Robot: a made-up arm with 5 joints.
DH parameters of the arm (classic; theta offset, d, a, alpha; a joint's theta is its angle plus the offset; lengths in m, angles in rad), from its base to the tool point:
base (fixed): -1.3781 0 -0.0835 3.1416
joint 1: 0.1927 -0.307 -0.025 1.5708
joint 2: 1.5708 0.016 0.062 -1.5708
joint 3: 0 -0.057 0.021 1.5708
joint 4: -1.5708 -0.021 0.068 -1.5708
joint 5: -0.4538 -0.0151 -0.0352 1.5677
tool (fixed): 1.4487 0.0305 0 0
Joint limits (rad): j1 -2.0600..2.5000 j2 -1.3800..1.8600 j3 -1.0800..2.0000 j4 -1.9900..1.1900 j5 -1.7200..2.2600
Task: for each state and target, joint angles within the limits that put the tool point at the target. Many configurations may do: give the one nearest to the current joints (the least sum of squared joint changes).
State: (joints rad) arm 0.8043 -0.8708 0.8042 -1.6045 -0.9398
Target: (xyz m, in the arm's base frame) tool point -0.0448 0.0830 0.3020
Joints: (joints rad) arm 0.8811 -0.6014 0.6450 -1.8060 -0.8534
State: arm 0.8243 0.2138 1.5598 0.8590 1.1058
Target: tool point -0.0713 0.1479 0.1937
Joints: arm 1.3479 0.3760 1.6101 1.1900 1.6195
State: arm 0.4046 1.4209 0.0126 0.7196 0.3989
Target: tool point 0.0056 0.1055 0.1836
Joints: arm 0.3187 0.8209 0.1485 0.6483 0.2287
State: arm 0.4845 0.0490 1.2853 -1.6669 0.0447
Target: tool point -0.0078 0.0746 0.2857
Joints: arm 0.2410 0.0955 1.4719 -1.9900 -0.7787
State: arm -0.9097 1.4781 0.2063 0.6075 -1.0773
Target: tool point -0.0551 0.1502 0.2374
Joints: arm -0.3464 1.7605 0.7142 -0.1926 -0.6300
